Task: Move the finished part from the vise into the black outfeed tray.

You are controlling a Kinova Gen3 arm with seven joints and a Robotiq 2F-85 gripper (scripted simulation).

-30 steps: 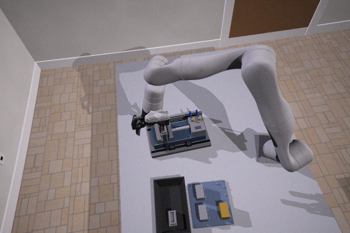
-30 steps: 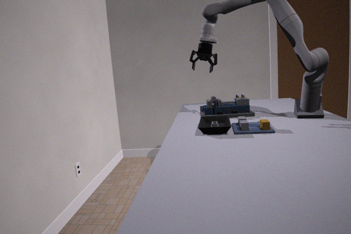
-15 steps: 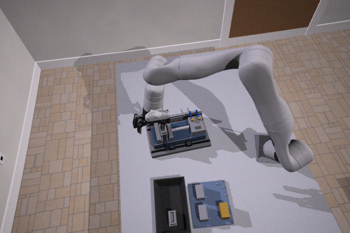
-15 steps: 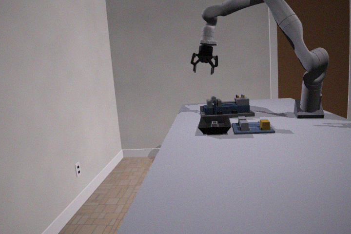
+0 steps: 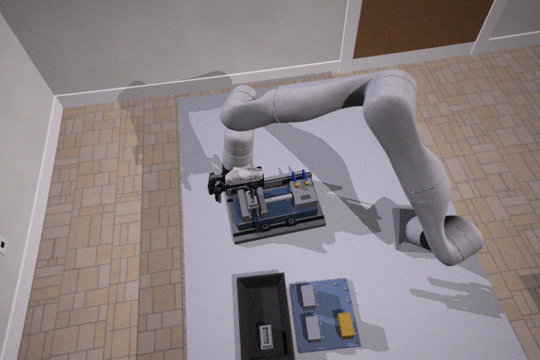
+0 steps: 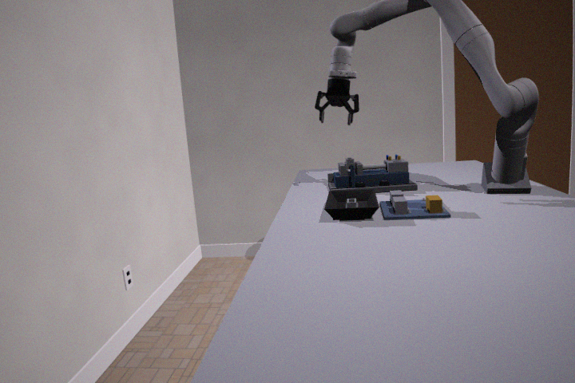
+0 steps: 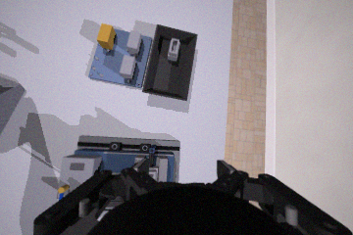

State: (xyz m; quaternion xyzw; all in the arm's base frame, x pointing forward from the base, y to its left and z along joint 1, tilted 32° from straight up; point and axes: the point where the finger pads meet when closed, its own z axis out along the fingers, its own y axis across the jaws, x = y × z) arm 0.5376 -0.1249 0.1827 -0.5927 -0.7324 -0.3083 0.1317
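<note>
The blue vise lies 100 mm behind my hand, 100 mm to the right of it and 210 mm below it. Round my hand: yellow block (290 mm behind, 280 mm to the left, 220 mm below); blue fixture plate (240 mm behind, 240 mm to the left, 250 mm below).
</note>
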